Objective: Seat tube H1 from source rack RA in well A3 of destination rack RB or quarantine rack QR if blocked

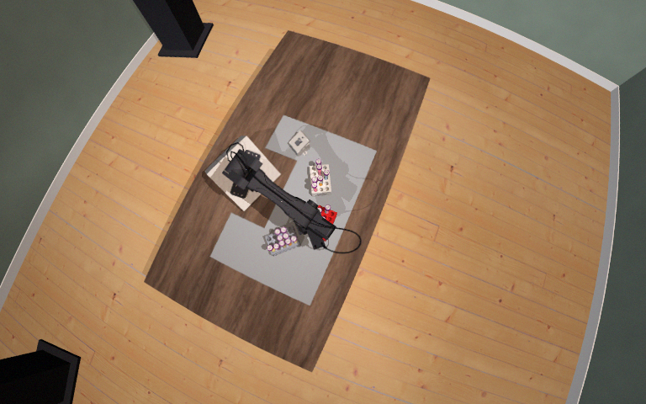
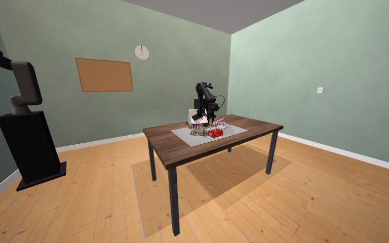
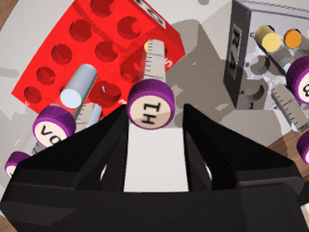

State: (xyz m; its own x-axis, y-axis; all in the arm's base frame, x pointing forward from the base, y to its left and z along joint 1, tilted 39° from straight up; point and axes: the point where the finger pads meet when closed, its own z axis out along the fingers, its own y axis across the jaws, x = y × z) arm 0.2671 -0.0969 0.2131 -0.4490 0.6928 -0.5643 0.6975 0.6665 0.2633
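Right now my hand is 6 cm above the tube H1, 1 cm to the left of it and 1 cm short of it. The rest, counted from my hand: red rack QR (10 cm below, 4 cm to the left, 4 cm ahead); grey rack RA (11 cm behind, 10 cm below, 7 cm to the right); white rack RB (23 cm to the left, 10 cm below, 1 cm behind).
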